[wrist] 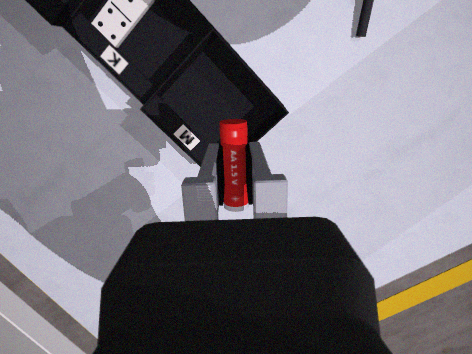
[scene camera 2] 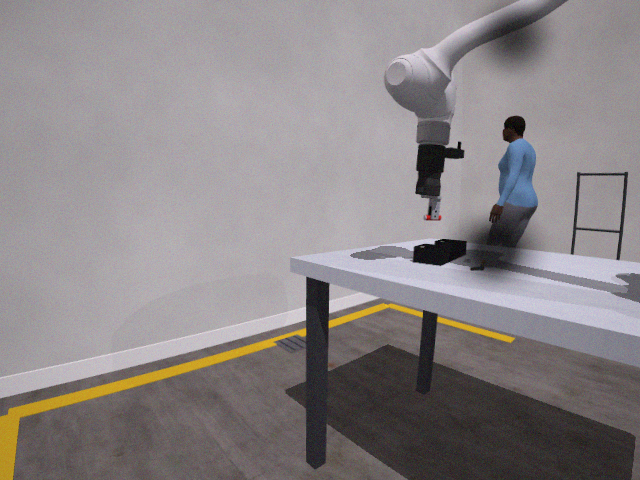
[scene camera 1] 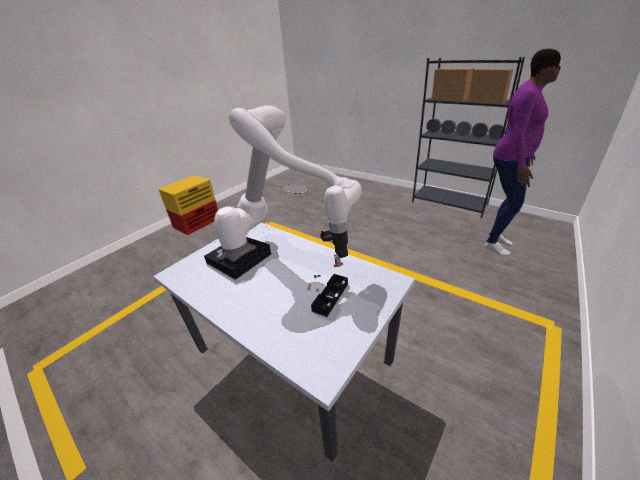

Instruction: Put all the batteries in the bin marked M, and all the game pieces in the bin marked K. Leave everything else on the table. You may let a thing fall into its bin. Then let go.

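Places are measured from the arm's base along level axes (x left, y back, z up), in centimetres.
Where they show: gripper, fingertip midpoint: (wrist: 234, 161) (scene camera 2: 432, 219) (scene camera 1: 338, 265); arm's base, origin of the base link: (scene camera 1: 236, 250).
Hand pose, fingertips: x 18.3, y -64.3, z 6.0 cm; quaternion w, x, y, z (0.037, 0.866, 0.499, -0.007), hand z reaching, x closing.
Note:
Things, the pixels of their top centre, and the offset from my fingertips. "pt": a spot on its surface instead. Level surfaces: height alone.
- red AA battery, middle of its top: (wrist: 234, 172) (scene camera 2: 432, 215) dx +0.2, dy -0.1, dz +1.1 cm
- bin marked K, surface spot: (wrist: 155, 45) pt dx -9.3, dy -2.8, dz -12.0 cm
- white domino, middle of its top: (wrist: 120, 11) dx -12.6, dy -3.5, dz -11.3 cm
- black bin row, surface spot: (scene camera 2: 439, 254) pt dx +1.0, dy +3.5, dz -9.5 cm
- orange battery, middle of its top: (scene camera 1: 309, 285) dx -11.3, dy +11.3, dz -11.6 cm
- small dark item, middle of its top: (wrist: 369, 11) (scene camera 1: 317, 274) dx -2.1, dy +13.3, dz -11.3 cm
- white table, its level: dz -12.7 cm
- dark rod, surface spot: (wrist: 365, 17) pt dx -1.8, dy +13.0, dz -11.8 cm
My gripper (scene camera 1: 338, 260) (scene camera 2: 433, 210) (wrist: 234, 161) is shut on a red AA battery (scene camera 1: 338, 265) (scene camera 2: 429, 217) (wrist: 233, 155) and holds it well above the table. In the wrist view the battery's far end overlaps the near part of the black bin marked M (wrist: 207, 92), whose visible floor is bare. The bin marked K (wrist: 155, 45) adjoins it and holds a white domino (wrist: 119, 22) with black dots. The black bin row (scene camera 1: 329, 295) (scene camera 2: 439, 254) stands on the table. An orange battery (scene camera 1: 309, 286) lies on the table beside it.
A small dark item (scene camera 1: 316, 275) lies near the bins on the white table (scene camera 1: 232, 304) (scene camera 2: 361, 273). A dark rod (wrist: 365, 17) shows at the wrist view's upper right. A person (scene camera 1: 524, 124) (scene camera 2: 518, 170) stands away from the table. The shelf rack (scene camera 1: 425, 103) is behind.

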